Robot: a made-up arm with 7 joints.
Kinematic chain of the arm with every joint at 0, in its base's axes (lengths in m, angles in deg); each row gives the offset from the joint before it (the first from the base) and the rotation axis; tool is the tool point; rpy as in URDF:
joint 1: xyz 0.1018 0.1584 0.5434 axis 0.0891 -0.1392 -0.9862
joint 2: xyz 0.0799 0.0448 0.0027 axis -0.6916 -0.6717 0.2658
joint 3: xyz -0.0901 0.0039 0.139 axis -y
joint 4: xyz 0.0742 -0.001 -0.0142 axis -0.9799 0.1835 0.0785
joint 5: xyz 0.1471 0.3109 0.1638 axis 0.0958 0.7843 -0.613
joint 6: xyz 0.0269 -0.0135 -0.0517 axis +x
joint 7: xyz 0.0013 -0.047 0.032 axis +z
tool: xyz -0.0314 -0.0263 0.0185 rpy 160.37 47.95 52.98
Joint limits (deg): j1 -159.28..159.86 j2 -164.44..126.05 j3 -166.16..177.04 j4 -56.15..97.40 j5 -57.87..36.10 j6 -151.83..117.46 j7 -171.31..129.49
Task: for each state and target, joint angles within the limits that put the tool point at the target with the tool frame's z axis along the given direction. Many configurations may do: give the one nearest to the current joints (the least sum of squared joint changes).
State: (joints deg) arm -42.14 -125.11 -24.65 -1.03 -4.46 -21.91 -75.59
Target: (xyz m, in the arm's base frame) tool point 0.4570 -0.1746 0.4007 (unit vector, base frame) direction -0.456 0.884 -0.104
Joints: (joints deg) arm 2.38 -115.91 14.13 -32.22 -44.88 -14.25 -46.85
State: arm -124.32 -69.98 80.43 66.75 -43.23 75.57 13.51
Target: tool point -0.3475 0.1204 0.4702 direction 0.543 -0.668 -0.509
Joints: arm -159.28 -49.75 29.84 58.31 -57.87 113.57 -18.27
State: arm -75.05 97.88 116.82 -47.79 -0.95 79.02 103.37
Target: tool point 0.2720 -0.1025 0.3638 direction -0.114 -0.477 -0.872
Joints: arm -59.53 124.49 132.64 -56.15 16.43 48.63 87.51
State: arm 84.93 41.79 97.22 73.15 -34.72 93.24 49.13
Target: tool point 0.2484 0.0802 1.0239 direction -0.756 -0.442 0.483
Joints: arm 97.02 28.08 101.95 88.73 -35.40 81.43 18.30
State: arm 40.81 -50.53 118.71 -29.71 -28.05 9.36 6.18
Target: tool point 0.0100 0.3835 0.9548 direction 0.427 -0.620 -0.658
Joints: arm 30.99 -22.58 103.24 -17.23 1.71 -8.47 -33.47
